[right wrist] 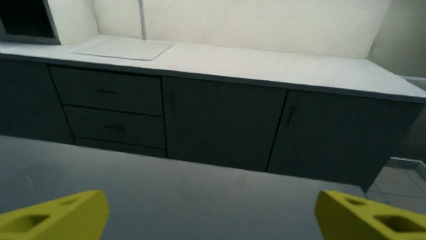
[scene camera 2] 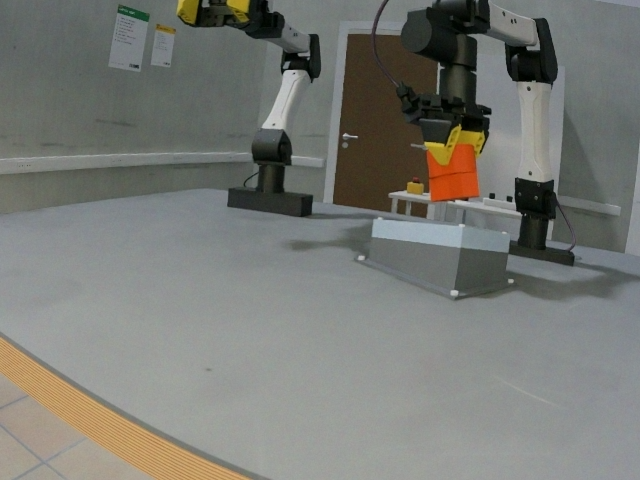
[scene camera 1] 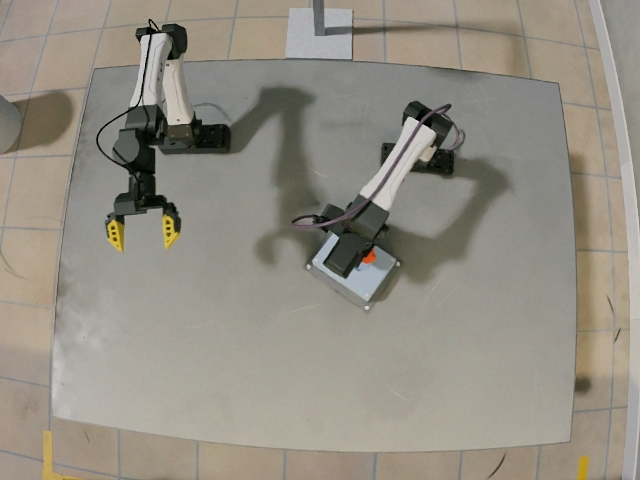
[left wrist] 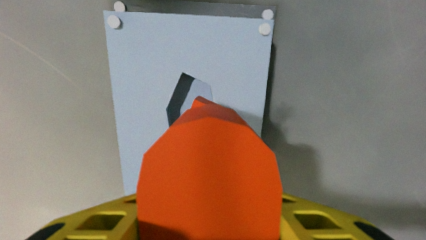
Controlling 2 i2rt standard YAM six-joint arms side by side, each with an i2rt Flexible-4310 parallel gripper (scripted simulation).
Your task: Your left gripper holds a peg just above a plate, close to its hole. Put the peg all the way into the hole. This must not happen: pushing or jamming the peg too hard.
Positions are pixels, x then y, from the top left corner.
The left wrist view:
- left gripper: 210, 198
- orange peg: 210, 167
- light blue plate: 159, 64
